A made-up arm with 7 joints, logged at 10 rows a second.
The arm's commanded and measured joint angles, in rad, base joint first. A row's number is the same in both.
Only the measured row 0 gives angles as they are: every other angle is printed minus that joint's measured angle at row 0.
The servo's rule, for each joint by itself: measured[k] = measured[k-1] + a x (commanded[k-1-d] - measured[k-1]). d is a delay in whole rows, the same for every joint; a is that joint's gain. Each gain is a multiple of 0.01, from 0.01 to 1. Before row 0 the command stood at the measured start. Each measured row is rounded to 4 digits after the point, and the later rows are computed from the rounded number. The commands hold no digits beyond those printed.
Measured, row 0:
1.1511 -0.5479 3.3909 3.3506 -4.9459 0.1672 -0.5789
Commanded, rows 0 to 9:
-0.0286 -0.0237 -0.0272 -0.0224 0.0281 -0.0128 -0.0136
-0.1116 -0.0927 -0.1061 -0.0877 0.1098 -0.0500 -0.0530
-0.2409 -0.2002 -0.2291 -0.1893 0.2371 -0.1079 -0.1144
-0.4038 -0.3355 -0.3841 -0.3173 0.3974 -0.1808 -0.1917
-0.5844 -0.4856 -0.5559 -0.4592 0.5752 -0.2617 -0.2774
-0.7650 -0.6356 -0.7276 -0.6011 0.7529 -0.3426 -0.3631
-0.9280 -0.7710 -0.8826 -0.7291 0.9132 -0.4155 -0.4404
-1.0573 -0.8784 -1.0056 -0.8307 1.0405 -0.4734 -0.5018
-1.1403 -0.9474 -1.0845 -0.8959 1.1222 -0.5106 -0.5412
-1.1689 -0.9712 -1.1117 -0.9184 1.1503 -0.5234 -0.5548
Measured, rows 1 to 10:
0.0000 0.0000 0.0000 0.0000 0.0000 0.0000 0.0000
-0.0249 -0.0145 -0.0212 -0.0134 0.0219 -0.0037 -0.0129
-0.1003 -0.0622 -0.0874 -0.0580 0.0905 -0.0171 -0.0510
-0.2226 -0.1464 -0.1979 -0.1368 0.2048 -0.0434 -0.1112
-0.3802 -0.2618 -0.3431 -0.2451 0.3550 -0.0832 -0.1877
-0.5579 -0.3983 -0.5091 -0.3736 0.5268 -0.1350 -0.2729
-0.7381 -0.5431 -0.6795 -0.5101 0.7032 -0.1952 -0.3586
-0.9033 -0.6821 -0.8379 -0.6415 0.8670 -0.2591 -0.4363
-1.0373 -0.8018 -0.9687 -0.7550 1.0023 -0.3212 -0.4985
-1.1269 -0.8906 -1.0590 -0.8395 1.0958 -0.3761 -0.5391
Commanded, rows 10 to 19:
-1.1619 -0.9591 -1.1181 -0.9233 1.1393 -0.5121 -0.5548
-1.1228 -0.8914 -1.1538 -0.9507 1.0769 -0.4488 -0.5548
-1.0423 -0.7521 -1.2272 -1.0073 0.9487 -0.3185 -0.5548
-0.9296 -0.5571 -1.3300 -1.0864 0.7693 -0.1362 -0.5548
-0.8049 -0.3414 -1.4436 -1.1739 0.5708 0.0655 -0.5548
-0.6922 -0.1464 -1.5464 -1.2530 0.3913 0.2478 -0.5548
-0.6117 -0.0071 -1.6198 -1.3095 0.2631 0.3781 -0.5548
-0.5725 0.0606 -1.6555 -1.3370 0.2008 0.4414 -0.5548
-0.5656 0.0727 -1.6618 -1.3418 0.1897 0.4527 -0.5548
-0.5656 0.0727 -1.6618 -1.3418 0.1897 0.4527 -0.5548
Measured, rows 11 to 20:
-1.1634 -0.9398 -1.1001 -0.8868 1.1383 -0.4188 -0.5540
-1.1621 -0.9516 -1.1141 -0.9087 1.1391 -0.4459 -0.5548
-1.1279 -0.9149 -1.1451 -0.9339 1.0906 -0.4467 -0.5548
-1.0534 -0.8156 -1.2091 -0.9779 0.9799 -0.4095 -0.5548
-0.9457 -0.6579 -1.3034 -1.0430 0.8156 -0.3302 -0.5548
-0.8232 -0.4648 -1.4128 -1.1215 0.6247 -0.2154 -0.5548
-0.7092 -0.2706 -1.5170 -1.2004 0.4426 -0.0811 -0.5548
-0.6244 -0.1099 -1.5972 -1.2659 0.3026 0.0521 -0.5548
-0.5792 -0.0059 -1.6427 -1.3086 0.2232 0.1650 -0.5548
-0.5674 0.0420 -1.6576 -1.3285 0.1971 0.2484 -0.5548

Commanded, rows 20 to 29:
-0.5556 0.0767 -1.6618 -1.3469 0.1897 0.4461 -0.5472
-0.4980 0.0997 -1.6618 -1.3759 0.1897 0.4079 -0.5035
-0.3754 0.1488 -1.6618 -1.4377 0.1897 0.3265 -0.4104
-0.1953 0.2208 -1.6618 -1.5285 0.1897 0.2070 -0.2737
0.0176 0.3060 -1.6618 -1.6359 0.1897 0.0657 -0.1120
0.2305 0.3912 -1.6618 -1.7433 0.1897 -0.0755 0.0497
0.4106 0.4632 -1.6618 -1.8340 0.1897 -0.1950 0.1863
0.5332 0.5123 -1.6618 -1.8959 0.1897 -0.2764 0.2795
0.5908 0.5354 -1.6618 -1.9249 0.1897 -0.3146 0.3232
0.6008 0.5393 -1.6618 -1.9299 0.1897 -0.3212 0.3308
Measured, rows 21 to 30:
-0.5658 0.0607 -1.6609 -1.3365 0.1913 0.3076 -0.5548
-0.5569 0.0705 -1.6616 -1.3427 0.1901 0.3478 -0.5476
-0.5057 0.0883 -1.6618 -1.3626 0.1898 0.3652 -0.5057
-0.3923 0.1252 -1.6618 -1.4077 0.1897 0.3540 -0.4152
-0.2209 0.1835 -1.6618 -1.4802 0.1897 0.3114 -0.2808
-0.0134 0.2582 -1.6618 -1.5736 0.1897 0.2401 -0.1204
0.1988 0.3393 -1.6618 -1.6754 0.1897 0.1486 0.0412
0.3831 0.4149 -1.6618 -1.7706 0.1897 0.0490 0.1790
0.5137 0.4743 -1.6618 -1.8458 0.1897 -0.0454 0.2745
0.5808 0.5116 -1.6618 -1.8933 0.1897 -0.1235 0.3208

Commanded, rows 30 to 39:
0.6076 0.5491 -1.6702 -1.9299 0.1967 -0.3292 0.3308
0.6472 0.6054 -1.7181 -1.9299 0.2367 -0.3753 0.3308
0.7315 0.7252 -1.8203 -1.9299 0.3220 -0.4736 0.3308
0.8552 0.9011 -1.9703 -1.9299 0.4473 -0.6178 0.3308
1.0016 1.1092 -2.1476 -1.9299 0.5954 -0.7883 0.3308
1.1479 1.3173 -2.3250 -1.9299 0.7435 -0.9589 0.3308
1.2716 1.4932 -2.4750 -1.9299 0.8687 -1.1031 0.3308
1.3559 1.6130 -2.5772 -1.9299 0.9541 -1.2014 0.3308
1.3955 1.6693 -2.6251 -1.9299 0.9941 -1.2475 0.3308
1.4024 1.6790 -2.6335 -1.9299 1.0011 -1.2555 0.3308
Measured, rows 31 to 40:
0.5982 0.5285 -1.6618 -1.9153 0.1897 -0.1808 0.3303
0.6064 0.5411 -1.6684 -1.9241 0.1952 -0.2238 0.3308
0.6419 0.5803 -1.7072 -1.9276 0.2276 -0.2677 0.3308
0.7199 0.6687 -1.7954 -1.9290 0.3012 -0.3274 0.3308
0.8376 0.8105 -1.9318 -1.9295 0.4152 -0.4116 0.3308
0.9803 0.9927 -2.1001 -1.9297 0.5558 -0.5208 0.3308
1.1261 1.1907 -2.2755 -1.9298 0.7022 -0.6478 0.3308
1.2527 1.3752 -2.4311 -1.9299 0.8321 -0.7798 0.3308
1.3425 1.5203 -2.5451 -1.9299 0.9273 -0.9021 0.3308
1.3886 1.6112 -2.6075 -1.9299 0.9794 -1.0023 0.3308

